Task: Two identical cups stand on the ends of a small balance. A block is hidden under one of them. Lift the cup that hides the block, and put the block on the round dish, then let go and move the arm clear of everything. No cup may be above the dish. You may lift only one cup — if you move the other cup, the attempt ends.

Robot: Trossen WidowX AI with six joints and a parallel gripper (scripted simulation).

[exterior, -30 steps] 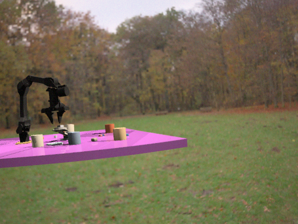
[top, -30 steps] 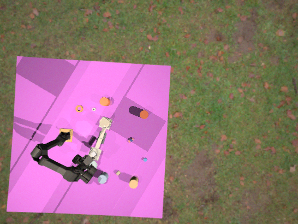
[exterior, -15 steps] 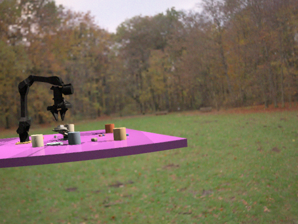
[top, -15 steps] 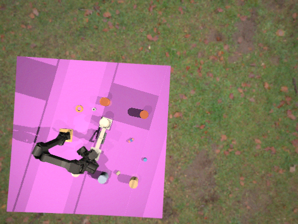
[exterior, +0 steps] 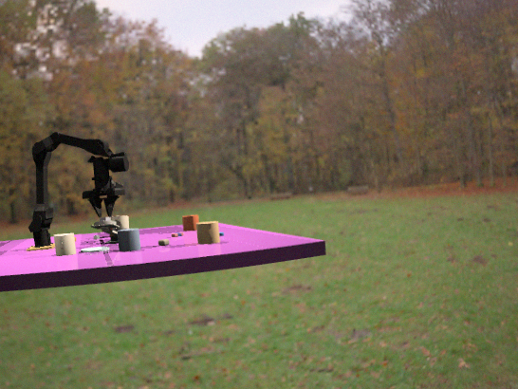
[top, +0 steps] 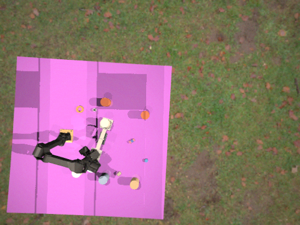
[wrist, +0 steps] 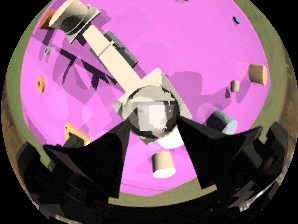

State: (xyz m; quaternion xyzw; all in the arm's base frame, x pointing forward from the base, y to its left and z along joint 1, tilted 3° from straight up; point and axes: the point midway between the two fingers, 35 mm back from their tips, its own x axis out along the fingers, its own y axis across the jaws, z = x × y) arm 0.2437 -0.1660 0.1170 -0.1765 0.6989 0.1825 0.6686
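Right now the grey block is 2 cm below my gripper tip. Also, from my gripper tip: round dish: 11 cm to the right, 10 cm below, 7 cm behind; balance beam: 11 cm to the left, 6 cm below, 5 cm ahead; blue-grey cylinder: 20 cm to the right, 7 cm below, 4 cm ahead.
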